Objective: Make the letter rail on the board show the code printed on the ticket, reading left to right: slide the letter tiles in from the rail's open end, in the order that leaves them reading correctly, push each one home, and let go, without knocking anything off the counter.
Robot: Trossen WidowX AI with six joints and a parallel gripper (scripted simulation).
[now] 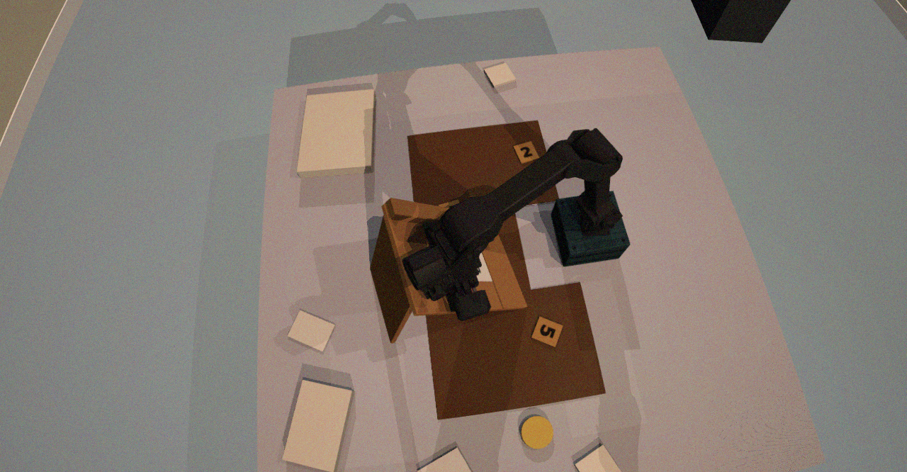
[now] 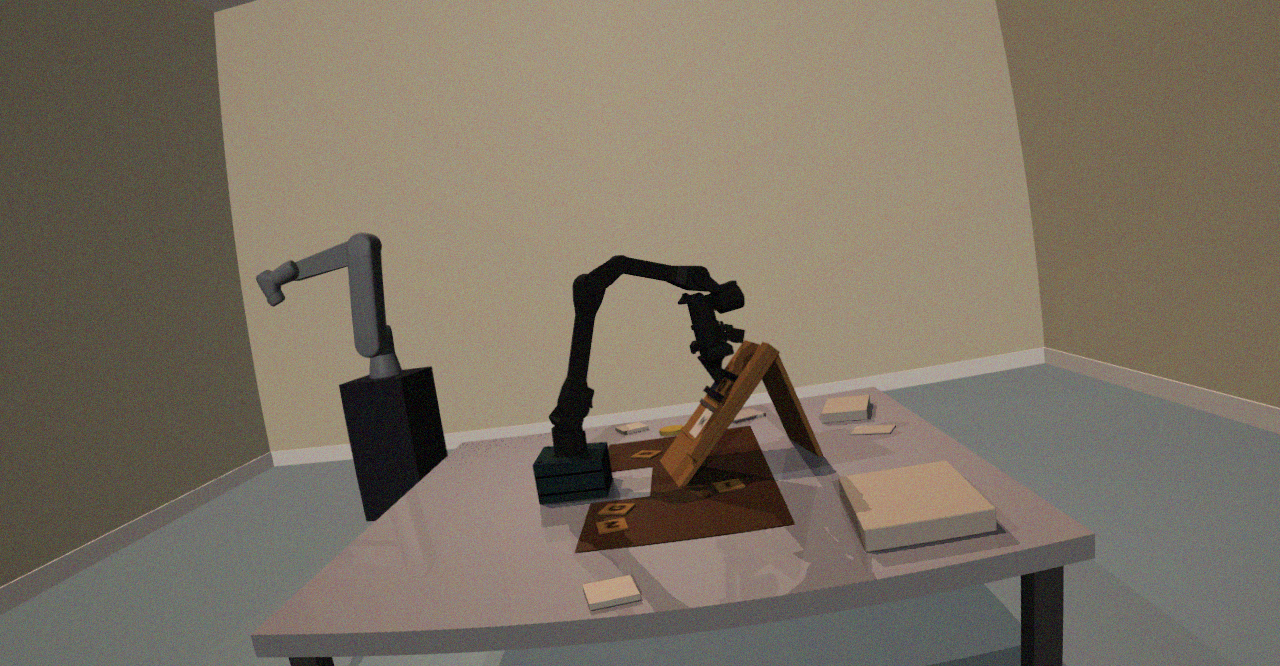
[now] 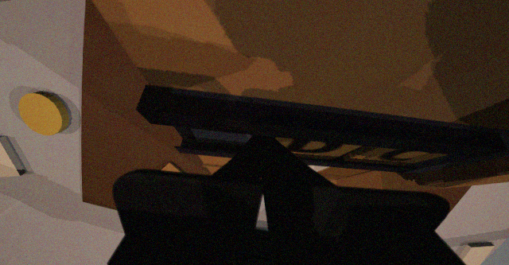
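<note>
The white ticket is 40 mm behind my gripper tip, 70 mm to the right of it and 70 mm below it. From my gripper tip the other things lie so: brown mat 130 mm behind, 150 mm to the right, 170 mm below; then cream box 350 mm ahead, 510 mm to the right, 160 mm below.
</note>
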